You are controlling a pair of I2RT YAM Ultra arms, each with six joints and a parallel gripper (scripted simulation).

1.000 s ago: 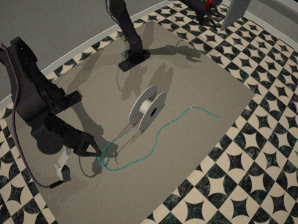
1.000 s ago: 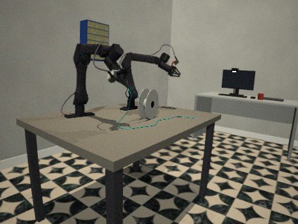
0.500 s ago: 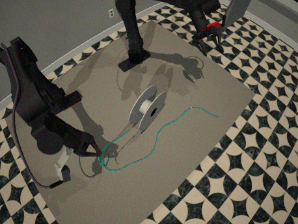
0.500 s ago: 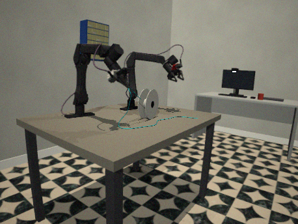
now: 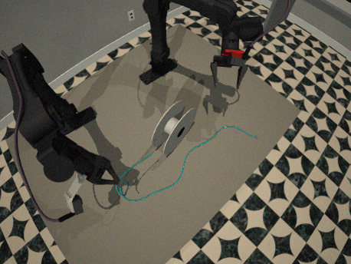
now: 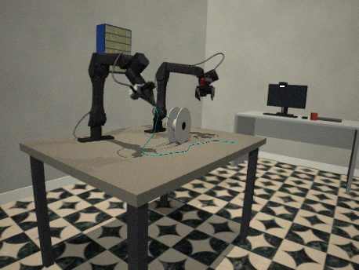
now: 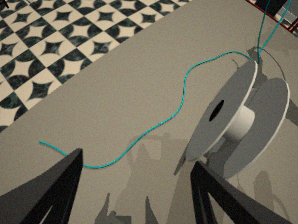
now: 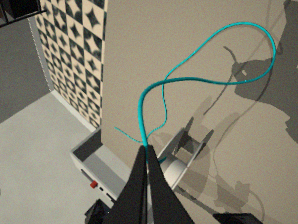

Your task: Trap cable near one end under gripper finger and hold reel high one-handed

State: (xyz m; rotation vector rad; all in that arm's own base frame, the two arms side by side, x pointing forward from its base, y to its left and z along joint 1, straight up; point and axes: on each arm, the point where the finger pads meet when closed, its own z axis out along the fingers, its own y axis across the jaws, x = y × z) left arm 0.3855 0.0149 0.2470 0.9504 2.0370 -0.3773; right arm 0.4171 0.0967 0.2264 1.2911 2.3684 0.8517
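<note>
The white reel is 19 cm to the right of my left hand, 15 cm below it and 4 cm behind it.
Now: the white reel 26 cm to the left of my right hand, 13 cm below it and 8 cm behind it.
</note>
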